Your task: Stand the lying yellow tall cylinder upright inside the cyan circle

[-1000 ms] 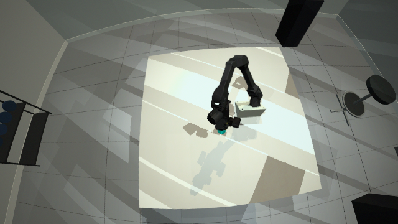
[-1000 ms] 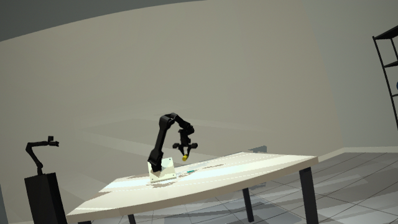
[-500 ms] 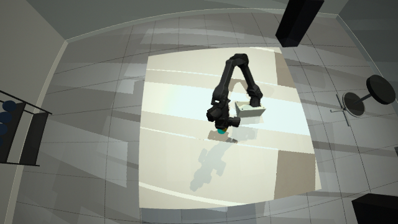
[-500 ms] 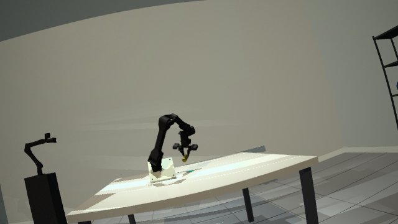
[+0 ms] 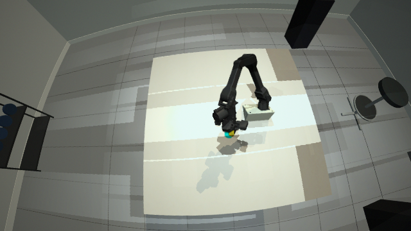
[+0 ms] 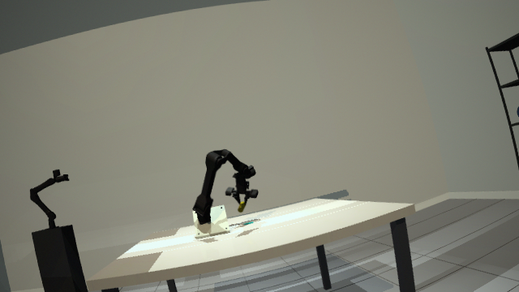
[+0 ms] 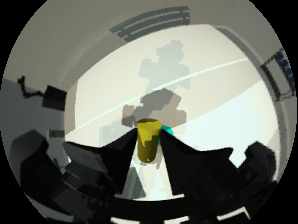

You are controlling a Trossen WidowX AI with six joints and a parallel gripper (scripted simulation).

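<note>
Right now the cyan circle is 120 mm below my gripper tip and 30 mm to the right of it. From my gripper tip the other things lie so: yellow tall cylinder (10 mm to the right, 10 mm below, 10 mm behind).
</note>
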